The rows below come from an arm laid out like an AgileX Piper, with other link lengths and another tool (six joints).
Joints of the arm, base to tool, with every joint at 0 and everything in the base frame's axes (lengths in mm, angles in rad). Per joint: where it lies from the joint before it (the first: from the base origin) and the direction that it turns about. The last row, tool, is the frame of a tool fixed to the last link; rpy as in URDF.
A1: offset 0 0 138.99 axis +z
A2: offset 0 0 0 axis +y
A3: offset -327.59 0 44.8 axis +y
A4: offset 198.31 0 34.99 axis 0.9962 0 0.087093
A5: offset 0 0 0 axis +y
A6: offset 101.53 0 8.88 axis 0.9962 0 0.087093
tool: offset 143.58 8 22.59 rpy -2.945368 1.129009 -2.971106
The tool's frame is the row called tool.
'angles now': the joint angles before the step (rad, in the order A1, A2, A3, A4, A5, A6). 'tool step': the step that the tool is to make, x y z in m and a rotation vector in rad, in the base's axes. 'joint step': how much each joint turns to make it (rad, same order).
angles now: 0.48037 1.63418 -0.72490 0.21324 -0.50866 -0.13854
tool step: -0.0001 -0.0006 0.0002 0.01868 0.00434 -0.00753
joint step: 0.00017 -0.00004 0.00404 0.00035 -0.00681 0.02056
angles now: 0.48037 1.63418 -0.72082 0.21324 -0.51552 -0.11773
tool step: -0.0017 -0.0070 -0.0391 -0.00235 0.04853 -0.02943
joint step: 0.00007 0.07296 0.09237 -0.00058 -0.11892 0.04332
